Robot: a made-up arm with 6 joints. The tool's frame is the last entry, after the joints.
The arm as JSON. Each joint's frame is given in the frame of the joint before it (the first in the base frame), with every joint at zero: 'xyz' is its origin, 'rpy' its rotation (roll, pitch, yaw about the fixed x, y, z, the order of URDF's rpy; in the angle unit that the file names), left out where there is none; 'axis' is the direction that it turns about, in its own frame. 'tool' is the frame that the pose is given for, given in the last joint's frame.
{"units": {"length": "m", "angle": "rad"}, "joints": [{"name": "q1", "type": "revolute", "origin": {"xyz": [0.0, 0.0, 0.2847], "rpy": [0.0, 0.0, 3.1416]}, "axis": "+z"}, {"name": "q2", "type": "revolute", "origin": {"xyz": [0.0, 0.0, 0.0], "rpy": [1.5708, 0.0, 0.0]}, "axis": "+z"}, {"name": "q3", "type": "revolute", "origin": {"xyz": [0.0, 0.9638, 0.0], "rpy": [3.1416, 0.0, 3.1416]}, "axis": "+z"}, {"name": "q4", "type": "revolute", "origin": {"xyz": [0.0, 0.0, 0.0], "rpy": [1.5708, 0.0, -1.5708]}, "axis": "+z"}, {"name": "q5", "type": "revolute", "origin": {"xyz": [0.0, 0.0, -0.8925], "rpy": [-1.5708, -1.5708, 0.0]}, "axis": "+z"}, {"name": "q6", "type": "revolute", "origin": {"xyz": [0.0, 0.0, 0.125], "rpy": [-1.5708, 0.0, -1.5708]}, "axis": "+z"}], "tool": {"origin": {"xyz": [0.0, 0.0, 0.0], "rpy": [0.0, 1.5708, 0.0]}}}
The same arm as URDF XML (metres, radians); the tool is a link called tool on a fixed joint. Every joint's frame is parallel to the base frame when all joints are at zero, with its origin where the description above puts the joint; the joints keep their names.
<robot name="arm">
<link name="base_link"/>
<link name="link1"/>
<link name="link2"/>
<link name="link3"/>
<link name="link4"/>
<link name="link5"/>
<link name="link6"/>
<link name="tool"/>
<joint name="q1" type="continuous"><parent link="base_link"/><child link="link1"/><origin xyz="0 0 0.2847" rpy="0 0 0"/><axis xyz="0 0 1"/></joint>
<joint name="q2" type="continuous"><parent link="link1"/><child link="link2"/><origin xyz="0 0 0" rpy="0 0 0"/><axis xyz="0 1 0"/></joint>
<joint name="q3" type="continuous"><parent link="link2"/><child link="link3"/><origin xyz="0 0 0.9638" rpy="0 0 0"/><axis xyz="0 -1 0"/></joint>
<joint name="q4" type="continuous"><parent link="link3"/><child link="link4"/><origin xyz="0 0 0" rpy="0 0 0"/><axis xyz="-1 0 0"/></joint>
<joint name="q5" type="continuous"><parent link="link4"/><child link="link5"/><origin xyz="0.8925 0 0" rpy="0 0 0"/><axis xyz="0 -1 0"/></joint>
<joint name="q6" type="continuous"><parent link="link5"/><child link="link6"/><origin xyz="0 -0.125 0" rpy="0 0 0"/><axis xyz="-1 0 0"/></joint>
<joint name="tool_joint" type="fixed"><parent link="link6"/><child link="tool"/><origin xyz="0 0 0" rpy="0 0 0"/></joint>
</robot>

